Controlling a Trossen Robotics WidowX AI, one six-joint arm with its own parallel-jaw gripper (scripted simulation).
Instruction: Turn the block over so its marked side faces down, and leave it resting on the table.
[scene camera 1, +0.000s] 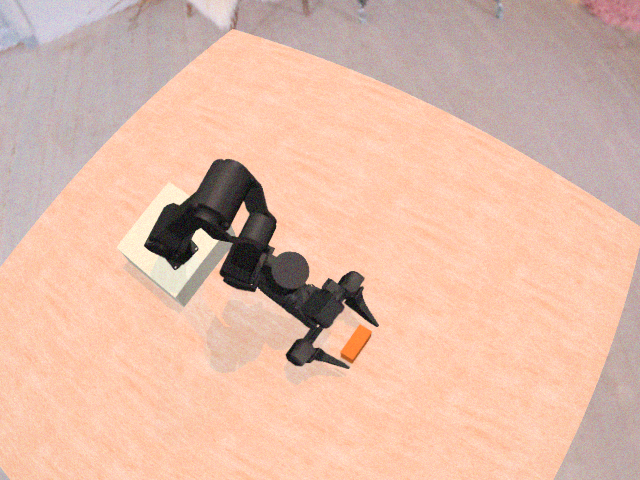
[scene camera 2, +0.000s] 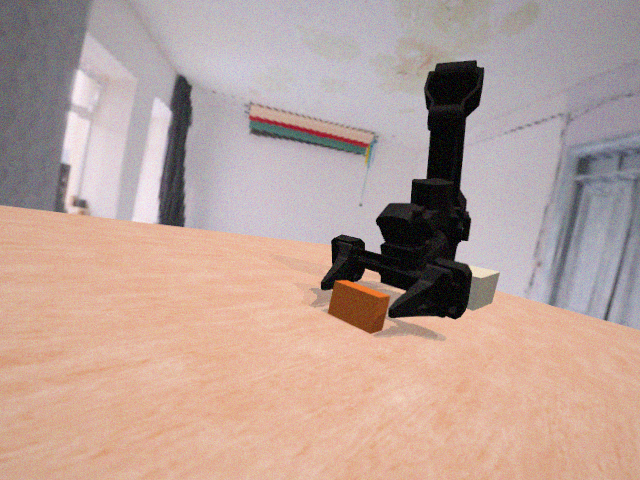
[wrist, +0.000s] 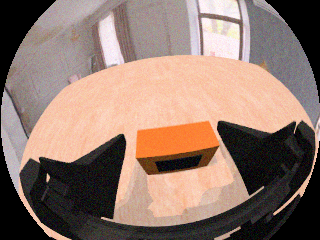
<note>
My gripper (scene camera 2: 352, 298) is open and holds nothing. Further things: an orange block (scene camera 2: 362, 307).
The orange block shows as well in the wrist view (wrist: 176, 148). My gripper is seen too in scene camera 1 (scene camera 1: 363, 347) and in the wrist view (wrist: 173, 132).
</note>
